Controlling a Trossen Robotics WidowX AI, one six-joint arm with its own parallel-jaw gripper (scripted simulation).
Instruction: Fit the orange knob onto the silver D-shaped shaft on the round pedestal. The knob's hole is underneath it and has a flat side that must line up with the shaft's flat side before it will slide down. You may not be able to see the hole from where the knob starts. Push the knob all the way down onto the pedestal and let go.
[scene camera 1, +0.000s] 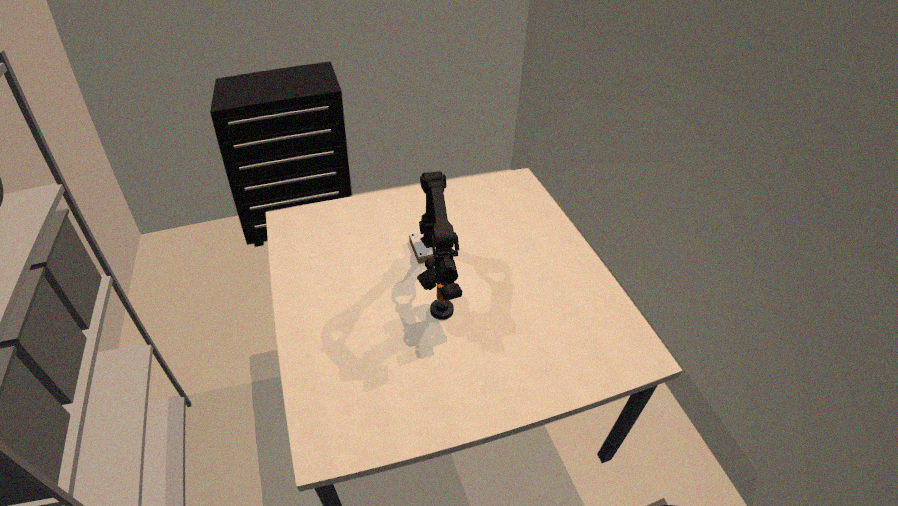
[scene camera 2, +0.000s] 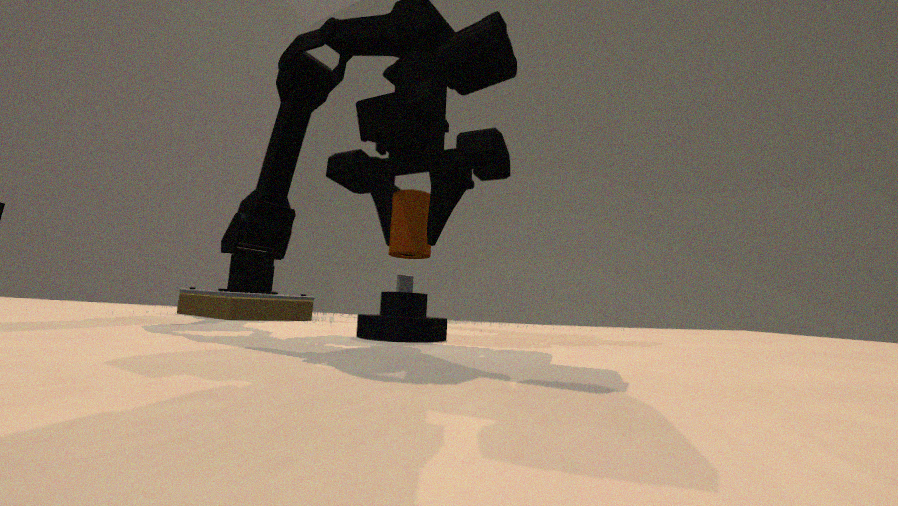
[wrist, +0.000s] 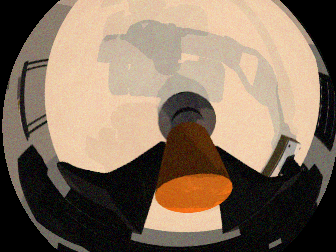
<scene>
my gripper: scene camera 1; scene camera 2 410, 245; wrist
same spot on my gripper: (wrist: 115, 204) = (scene camera 1: 439, 288)
</scene>
